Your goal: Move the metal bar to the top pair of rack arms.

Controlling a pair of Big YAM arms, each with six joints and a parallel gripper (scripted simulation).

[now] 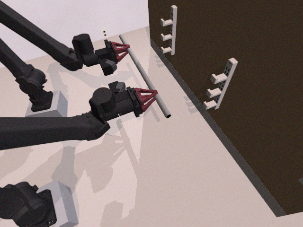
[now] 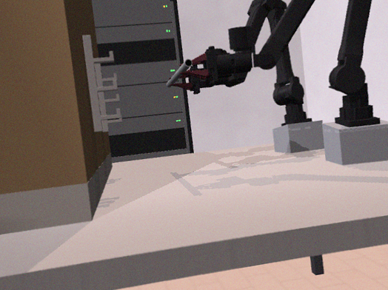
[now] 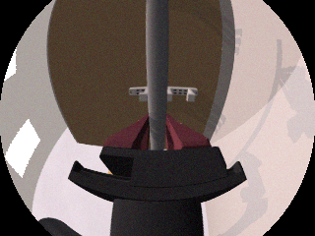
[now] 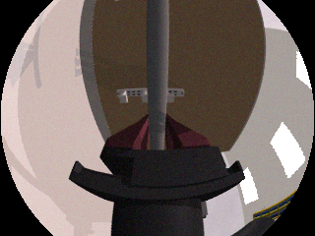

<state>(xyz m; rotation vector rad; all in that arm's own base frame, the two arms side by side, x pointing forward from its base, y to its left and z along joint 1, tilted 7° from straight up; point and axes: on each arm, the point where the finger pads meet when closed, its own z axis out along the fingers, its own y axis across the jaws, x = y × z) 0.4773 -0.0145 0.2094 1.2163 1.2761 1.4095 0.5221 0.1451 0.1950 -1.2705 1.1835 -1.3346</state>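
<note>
My left hand is 10 mm short of the grey metal bar and 150 mm to the left of it. The rest, counted from my left hand: brown wall (430 mm ahead, 160 mm to the right, 130 mm above).
Right now the grey metal bar is 10 mm behind my right hand and 150 mm to the left of it. Also, from my right hand: brown wall: 400 mm ahead, 130 mm to the left, 130 mm above.
</note>
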